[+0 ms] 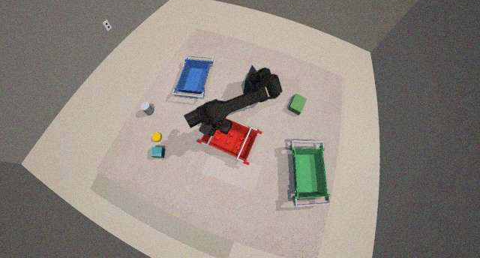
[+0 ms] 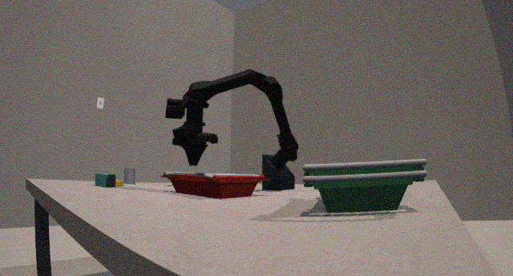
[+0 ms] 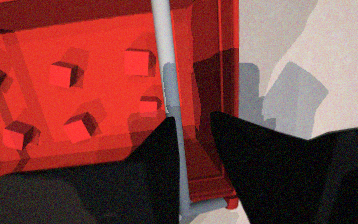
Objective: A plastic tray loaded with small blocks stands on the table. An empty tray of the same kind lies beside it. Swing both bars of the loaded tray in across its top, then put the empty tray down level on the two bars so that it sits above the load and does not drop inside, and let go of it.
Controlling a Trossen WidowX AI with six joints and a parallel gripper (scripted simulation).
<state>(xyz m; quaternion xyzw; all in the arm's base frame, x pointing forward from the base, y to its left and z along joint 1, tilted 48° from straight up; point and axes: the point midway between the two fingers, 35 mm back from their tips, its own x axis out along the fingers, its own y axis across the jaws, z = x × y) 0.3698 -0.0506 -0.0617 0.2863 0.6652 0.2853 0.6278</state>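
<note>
Now: gripper tip 28 cm past the blue tray, 29 cm to the left of it and 4 cm above it. Also, from my gripper tip: yellow disc: 16 cm ahead, 29 cm to the right, 8 cm below; teal block: 24 cm ahead, 23 cm to the right, 7 cm below; grey cylinder: 4 cm ahead, 44 cm to the right, 5 cm below.
</note>
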